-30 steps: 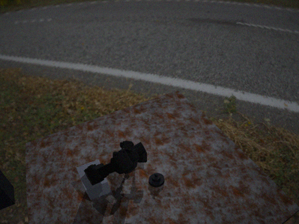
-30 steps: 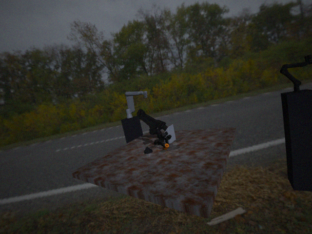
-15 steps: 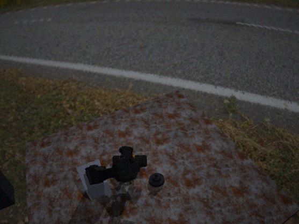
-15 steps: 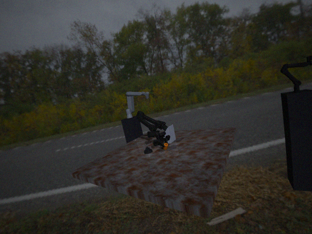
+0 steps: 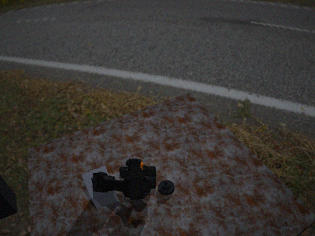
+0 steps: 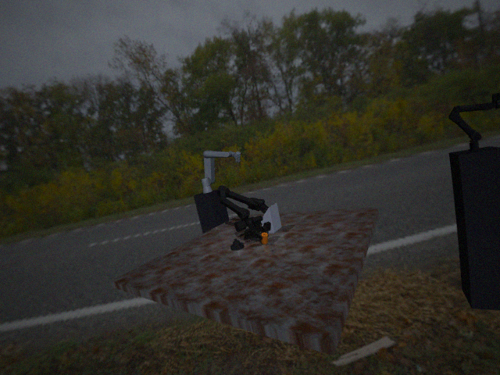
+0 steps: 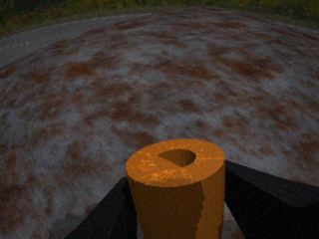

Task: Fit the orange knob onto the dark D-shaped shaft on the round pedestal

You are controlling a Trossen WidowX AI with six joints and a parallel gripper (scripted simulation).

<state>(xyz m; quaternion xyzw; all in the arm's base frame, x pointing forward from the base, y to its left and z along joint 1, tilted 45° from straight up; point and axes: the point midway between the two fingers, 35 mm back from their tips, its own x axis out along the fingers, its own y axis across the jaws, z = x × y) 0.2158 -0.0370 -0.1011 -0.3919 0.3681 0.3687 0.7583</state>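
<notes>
My gripper tip is now 1 cm past the orange knob, 1 cm to the left of it and 1 cm above it. Also, from my gripper tip: dark round pedestal: 6 cm ahead, 18 cm to the right, 2 cm below.
</notes>
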